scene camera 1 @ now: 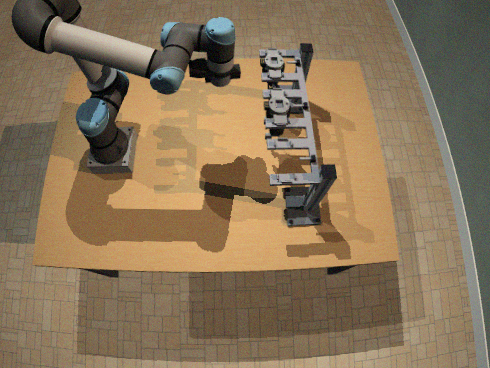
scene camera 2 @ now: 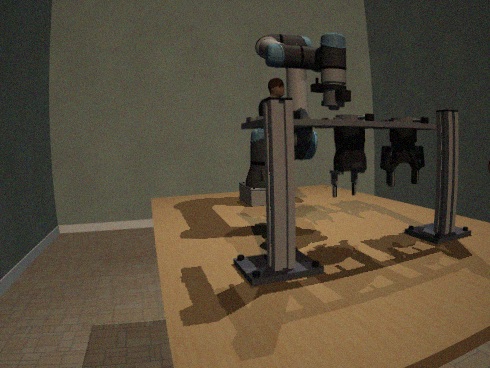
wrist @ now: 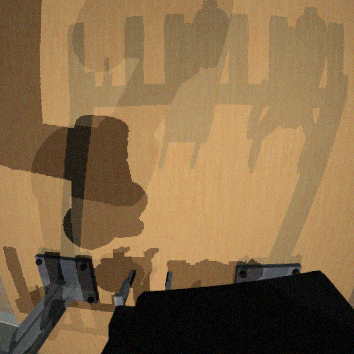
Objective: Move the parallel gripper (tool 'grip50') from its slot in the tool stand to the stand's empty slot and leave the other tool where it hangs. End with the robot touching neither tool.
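Where they show: end effector, tool point: [scene camera 2: 333, 106]; arm's base, origin of the base link: [scene camera 1: 109, 146] [scene camera 2: 264, 185].
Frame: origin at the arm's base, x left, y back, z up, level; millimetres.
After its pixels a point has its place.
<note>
The parallel gripper [scene camera 1: 279, 106] [scene camera 2: 349, 150] hangs in the middle slot of the tool stand [scene camera 1: 311, 135] @[x -193, y -685, z 216 mm] [scene camera 2: 281, 190] @[x -334, y -715, z 92 mm], its two straight fingers apart. The adaptive gripper [scene camera 1: 274, 60] [scene camera 2: 402, 137] hangs in the end slot, at the far end in scene view 1. The stand's empty slot is at the other end, between two bare fork arms. The arm's bare tool coupling [scene camera 1: 218, 80] @[x -22, y -438, z 305 mm] [scene camera 2: 332, 97] @[x -14, y -468, z 296 mm] carries no gripper. It is above the rack's height, on the robot's side, apart from both tools. In the wrist view, two finger ends show beside a black shape that hides much of the stand.
The robot base [scene camera 1: 110, 155] @[x -64, y -21, z 44 mm] [scene camera 2: 252, 194] @[x -89, y -74, z -20 mm] is bolted to the wooden table [scene camera 1: 160, 255] @[x -422, y -157, z -66 mm] [scene camera 2: 200, 345] @[x -535, y -866, z -66 mm] across from the stand. Two upright posts carry the rack. A post's foot plate [wrist: 50, 267] @[x -350, y -640, z -54 mm] shows at the lower left in the wrist view. Shadows cross the table.
</note>
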